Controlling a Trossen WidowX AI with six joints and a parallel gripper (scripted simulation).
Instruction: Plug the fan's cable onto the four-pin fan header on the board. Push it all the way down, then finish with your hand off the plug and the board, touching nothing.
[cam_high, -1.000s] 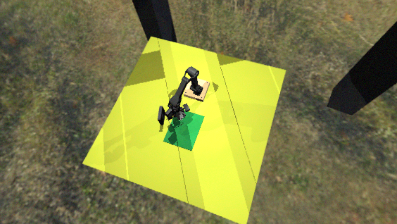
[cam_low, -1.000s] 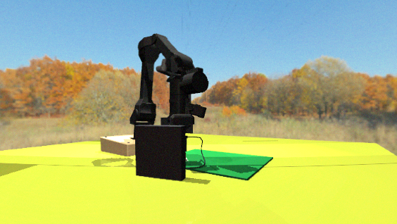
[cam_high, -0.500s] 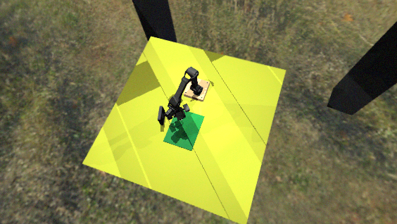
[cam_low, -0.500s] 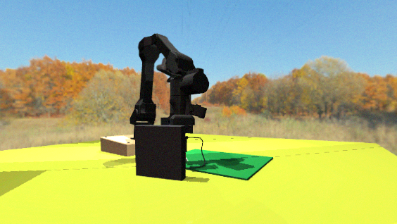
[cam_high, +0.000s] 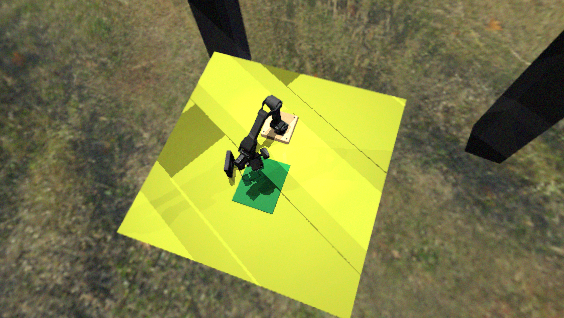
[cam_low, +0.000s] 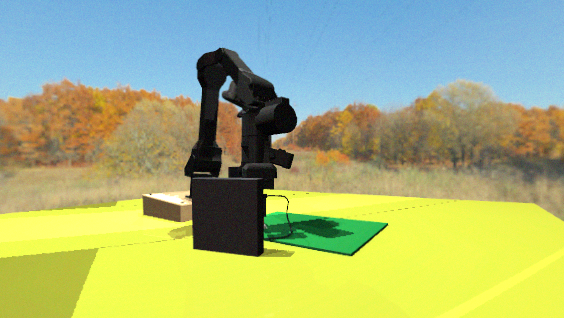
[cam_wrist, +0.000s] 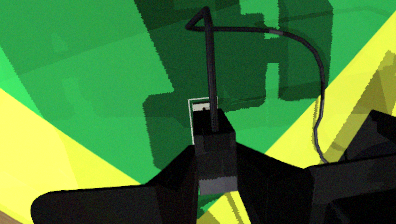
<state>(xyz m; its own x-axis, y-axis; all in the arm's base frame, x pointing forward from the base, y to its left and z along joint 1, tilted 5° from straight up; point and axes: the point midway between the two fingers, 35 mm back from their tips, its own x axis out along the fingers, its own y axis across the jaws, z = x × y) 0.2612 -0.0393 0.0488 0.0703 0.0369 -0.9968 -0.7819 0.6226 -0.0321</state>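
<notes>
My gripper tip is now 40 mm above the white four-pin header. Round my gripper tip: green board: 80 mm to the left, 70 mm ahead, 50 mm below; then black fan plug: 10 mm above; then fan: 120 mm to the right, 60 mm ahead, 20 mm above.
</notes>
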